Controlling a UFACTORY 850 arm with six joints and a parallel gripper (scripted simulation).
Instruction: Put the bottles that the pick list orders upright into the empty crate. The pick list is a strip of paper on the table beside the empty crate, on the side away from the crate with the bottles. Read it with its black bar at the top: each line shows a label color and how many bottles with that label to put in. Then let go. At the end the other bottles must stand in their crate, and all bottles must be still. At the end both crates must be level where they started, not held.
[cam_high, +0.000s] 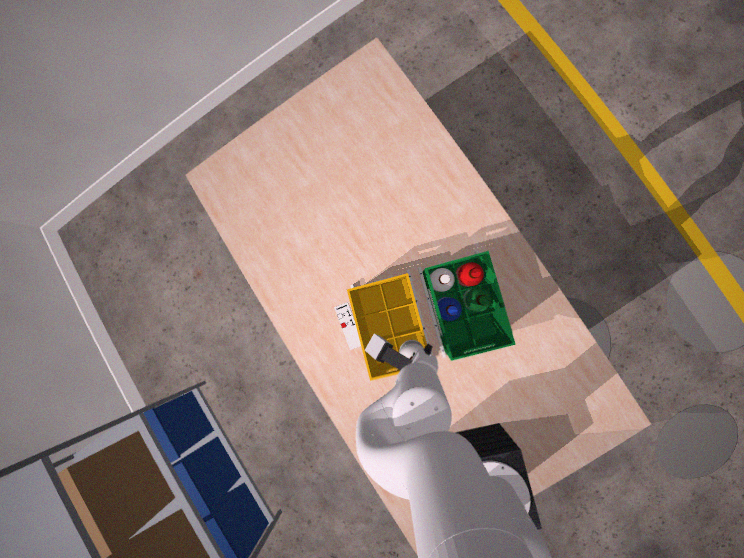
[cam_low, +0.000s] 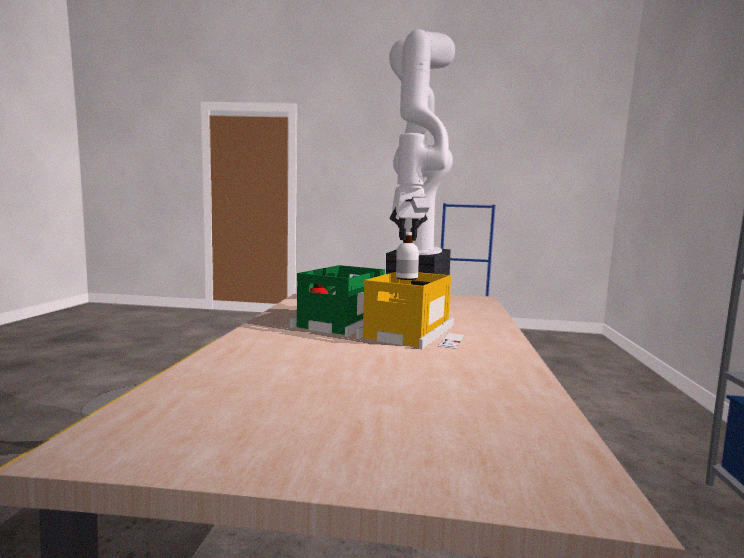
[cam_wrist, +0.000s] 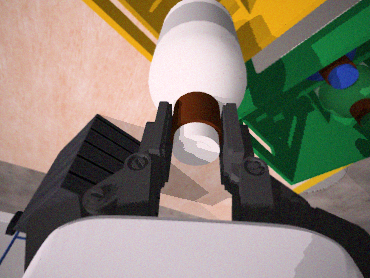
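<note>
My gripper is now 100 mm short of the yellow crate, 30 mm to the right of it and 220 mm above it. From my hand the other things lie so: blue-label bottle: 60 mm ahead, 160 mm to the right, 220 mm below; green bottle: 40 mm ahead, 250 mm to the right, 220 mm below; green crate: 50 mm ahead, 200 mm to the right, 220 mm below.
</note>
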